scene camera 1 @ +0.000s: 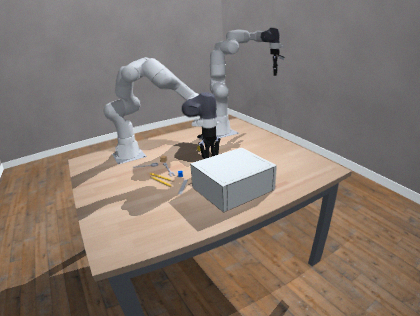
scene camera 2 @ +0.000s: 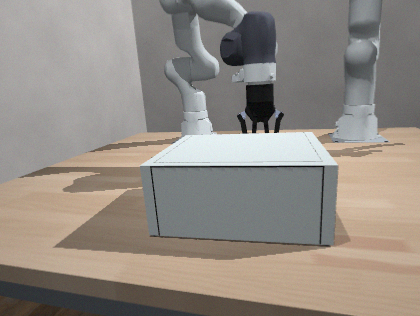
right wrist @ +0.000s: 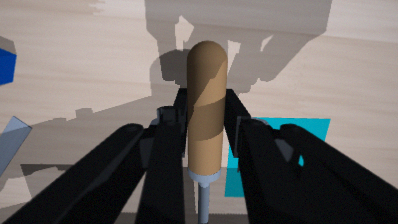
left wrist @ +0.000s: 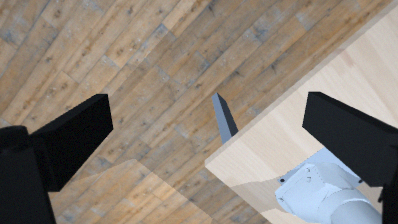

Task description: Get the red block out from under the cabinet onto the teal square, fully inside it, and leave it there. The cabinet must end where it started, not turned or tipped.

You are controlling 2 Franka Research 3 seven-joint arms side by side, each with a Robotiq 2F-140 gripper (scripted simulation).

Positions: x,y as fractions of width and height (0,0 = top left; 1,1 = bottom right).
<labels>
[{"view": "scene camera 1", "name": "pale grey cabinet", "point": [0.54,0.57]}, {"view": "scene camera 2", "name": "pale grey cabinet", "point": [0.65,0.59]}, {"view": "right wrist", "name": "right gripper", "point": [0.52,0.46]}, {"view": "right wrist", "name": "teal square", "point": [0.80,0.57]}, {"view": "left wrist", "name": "left gripper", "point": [0.52,0.49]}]
</labels>
